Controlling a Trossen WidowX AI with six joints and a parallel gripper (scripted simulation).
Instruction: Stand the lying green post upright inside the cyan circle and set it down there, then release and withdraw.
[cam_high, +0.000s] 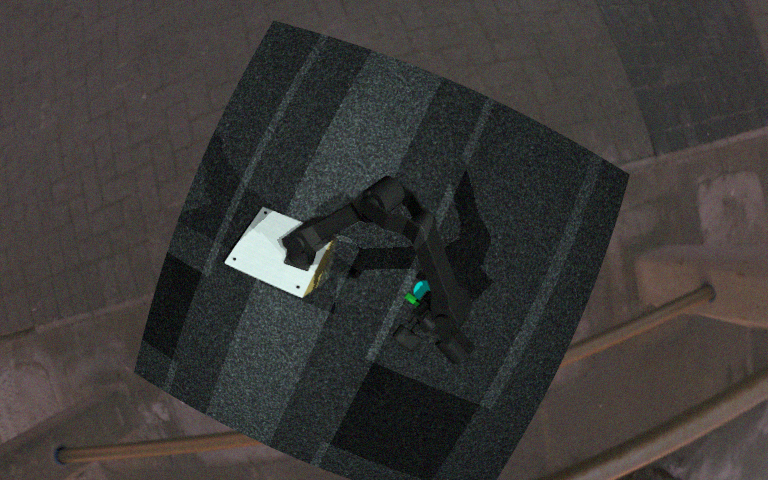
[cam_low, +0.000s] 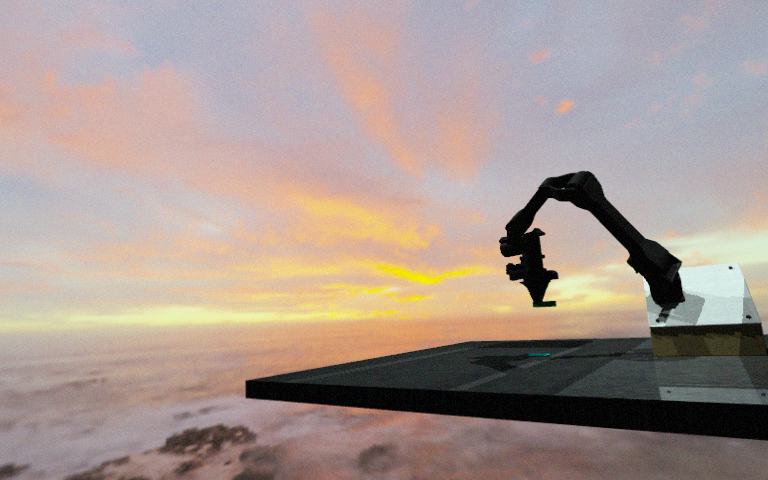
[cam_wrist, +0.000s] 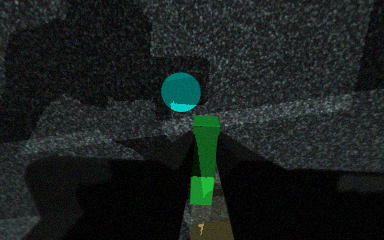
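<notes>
Right now my gripper tip is 140 mm above the cyan circle, 30 mm to the right of it and 10 mm short of it. The rest, counted from my gripper tip: green post: 20 mm behind, 10 mm to the left.
</notes>
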